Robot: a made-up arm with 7 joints. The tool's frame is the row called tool.
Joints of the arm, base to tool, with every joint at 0 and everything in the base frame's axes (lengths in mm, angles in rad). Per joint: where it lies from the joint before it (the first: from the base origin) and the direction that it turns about. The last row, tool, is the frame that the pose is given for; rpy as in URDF.
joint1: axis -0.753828 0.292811 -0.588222 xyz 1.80 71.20 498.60
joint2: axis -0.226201 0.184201 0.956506 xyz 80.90 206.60 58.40
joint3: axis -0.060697 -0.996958 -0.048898 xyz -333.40 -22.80 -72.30
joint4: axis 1 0 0 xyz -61.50 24.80 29.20
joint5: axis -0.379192 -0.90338 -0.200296 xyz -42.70 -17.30 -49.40
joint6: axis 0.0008 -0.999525 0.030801 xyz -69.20 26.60 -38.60
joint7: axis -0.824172 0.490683 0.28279 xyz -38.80 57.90 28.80
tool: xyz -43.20 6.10 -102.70 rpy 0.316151 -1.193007 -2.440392
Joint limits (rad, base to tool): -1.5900..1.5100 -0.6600..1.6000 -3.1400..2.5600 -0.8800..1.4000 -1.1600..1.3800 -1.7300..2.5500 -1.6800..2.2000
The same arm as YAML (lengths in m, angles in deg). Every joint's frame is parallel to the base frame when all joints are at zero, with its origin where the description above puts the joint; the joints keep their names.
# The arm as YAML. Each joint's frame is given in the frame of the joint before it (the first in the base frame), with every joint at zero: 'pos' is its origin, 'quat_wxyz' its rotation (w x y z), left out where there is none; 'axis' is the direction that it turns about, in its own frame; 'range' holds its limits. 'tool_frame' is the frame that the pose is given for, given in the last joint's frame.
length_unit: m
angle_unit: deg
joints:
  - joint: joint1
    pos: [0.0018, 0.0712, 0.4986]
    axis: [-0.753828, 0.292811, -0.588222]
    range: [-91.1, 86.52]
  - joint: joint2
    pos: [0.0809, 0.2066, 0.0584]
    axis: [-0.226201, 0.184201, 0.956506]
    range: [-37.82, 91.67]
  - joint: joint3
    pos: [-0.3334, -0.0228, -0.0723]
    axis: [-0.060697, -0.996958, -0.048898]
    range: [-179.91, 146.68]
  - joint: joint4
    pos: [-0.0615, 0.0248, 0.0292]
    axis: [1.0, 0.0, 0.0]
    range: [-50.42, 80.21]
  - joint: joint5
    pos: [-0.0427, -0.0173, -0.0494]
    axis: [-0.379192, -0.90338, -0.200296]
    range: [-66.46, 79.07]
  - joint: joint6
    pos: [-0.0692, 0.0266, -0.0386]
    axis: [0.0008, -0.999525, 0.030801]
    range: [-99.12, 146.1]
  - joint: joint7
    pos: [-0.0388, 0.0579, 0.0288]
    axis: [-0.824172, 0.490683, 0.28279]
    range: [-96.26, 126.05]
tool_frame:
  pos: [-0.0432, 0.0061, -0.1027]
  quat_wxyz: [0.363655, -0.476272, -0.312845, -0.736918]

